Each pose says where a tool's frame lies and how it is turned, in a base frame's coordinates. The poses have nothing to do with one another.
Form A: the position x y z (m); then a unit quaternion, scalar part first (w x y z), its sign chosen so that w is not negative.
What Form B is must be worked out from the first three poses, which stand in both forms.
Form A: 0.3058, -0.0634, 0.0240, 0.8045, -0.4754, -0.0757, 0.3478
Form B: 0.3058, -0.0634, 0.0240, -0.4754, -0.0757, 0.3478, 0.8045
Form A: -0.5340, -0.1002, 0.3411, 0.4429, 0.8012, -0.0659, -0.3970
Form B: -0.5340, -0.1002, 0.3411, 0.8012, -0.0659, -0.3970, 0.4429
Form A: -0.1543, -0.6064, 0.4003, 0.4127, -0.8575, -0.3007, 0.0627
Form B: -0.1543, -0.6064, 0.4003, -0.8575, -0.3007, 0.0627, 0.4127
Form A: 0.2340, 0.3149, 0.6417, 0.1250, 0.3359, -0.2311, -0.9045
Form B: 0.2340, 0.3149, 0.6417, 0.3359, -0.2311, -0.9045, 0.1250
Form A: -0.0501, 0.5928, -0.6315, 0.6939, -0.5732, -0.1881, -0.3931
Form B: -0.0501, 0.5928, -0.6315, -0.5732, -0.1881, -0.3931, 0.6939
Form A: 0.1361, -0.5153, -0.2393, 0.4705, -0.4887, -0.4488, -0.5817
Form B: 0.1361, -0.5153, -0.2393, -0.4887, -0.4488, -0.5817, 0.4705
